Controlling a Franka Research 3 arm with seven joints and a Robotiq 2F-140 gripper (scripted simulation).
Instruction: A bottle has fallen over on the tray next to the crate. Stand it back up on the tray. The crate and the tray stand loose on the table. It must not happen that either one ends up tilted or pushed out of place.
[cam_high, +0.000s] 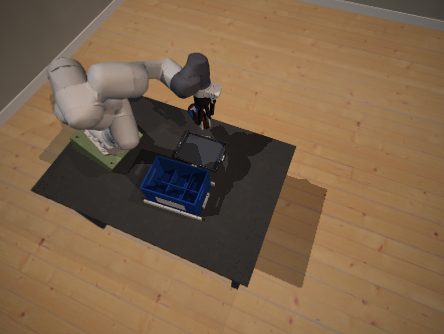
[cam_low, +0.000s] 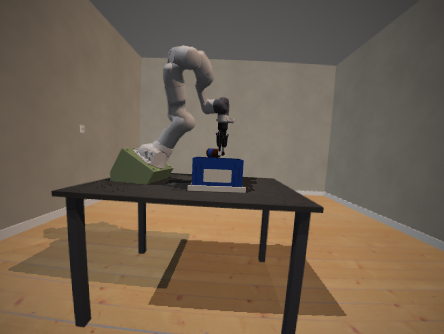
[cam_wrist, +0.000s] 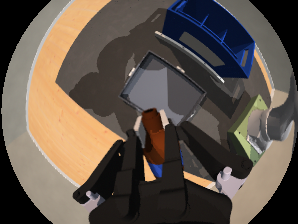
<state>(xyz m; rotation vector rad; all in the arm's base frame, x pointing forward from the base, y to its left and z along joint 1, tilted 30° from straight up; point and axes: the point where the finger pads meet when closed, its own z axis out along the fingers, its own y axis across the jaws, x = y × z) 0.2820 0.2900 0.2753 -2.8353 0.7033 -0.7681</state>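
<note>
Now: the brown bottle 5 cm behind my hand, 2 cm to the left of it and 2 cm below it. The rest, counted from my hand: blue crate (4 cm ahead, 32 cm to the right, 13 cm below); dark tray (1 cm behind, 5 cm to the right, 20 cm below).
</note>
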